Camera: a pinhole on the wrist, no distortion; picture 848 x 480 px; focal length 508.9 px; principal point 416.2 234.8 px. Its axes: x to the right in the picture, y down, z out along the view. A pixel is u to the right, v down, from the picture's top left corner.
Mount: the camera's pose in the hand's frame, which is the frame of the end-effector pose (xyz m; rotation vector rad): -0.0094 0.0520 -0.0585 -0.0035 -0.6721 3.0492
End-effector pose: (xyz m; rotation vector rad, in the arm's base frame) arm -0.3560 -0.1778 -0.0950 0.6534 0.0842 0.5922
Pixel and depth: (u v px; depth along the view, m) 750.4 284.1 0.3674
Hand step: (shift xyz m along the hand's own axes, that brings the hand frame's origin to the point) -0.2536 -0.1301 0.2604
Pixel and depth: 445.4 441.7 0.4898
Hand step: -0.0442 -0.3340 0.3023
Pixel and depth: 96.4 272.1 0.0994
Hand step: 0.0523 0.0024 0.0285
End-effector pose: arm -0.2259 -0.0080 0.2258 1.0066 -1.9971 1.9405
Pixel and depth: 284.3 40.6 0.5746
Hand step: 0.1399 0.0065 0.5547
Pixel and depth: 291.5 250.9 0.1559
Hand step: 0.0277 -0.0187 0.0808
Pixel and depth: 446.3 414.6 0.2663
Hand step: -0.0285 -0.1450 0.1436
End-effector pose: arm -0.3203 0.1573 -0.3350 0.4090 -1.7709 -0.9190
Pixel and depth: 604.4 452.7 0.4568
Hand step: -0.1848 -0.3142 0.2741
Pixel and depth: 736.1 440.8 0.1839
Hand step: -0.1275 -0.0906 0.0773
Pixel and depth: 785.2 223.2 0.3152
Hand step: -0.2398 -0.0696 0.2310
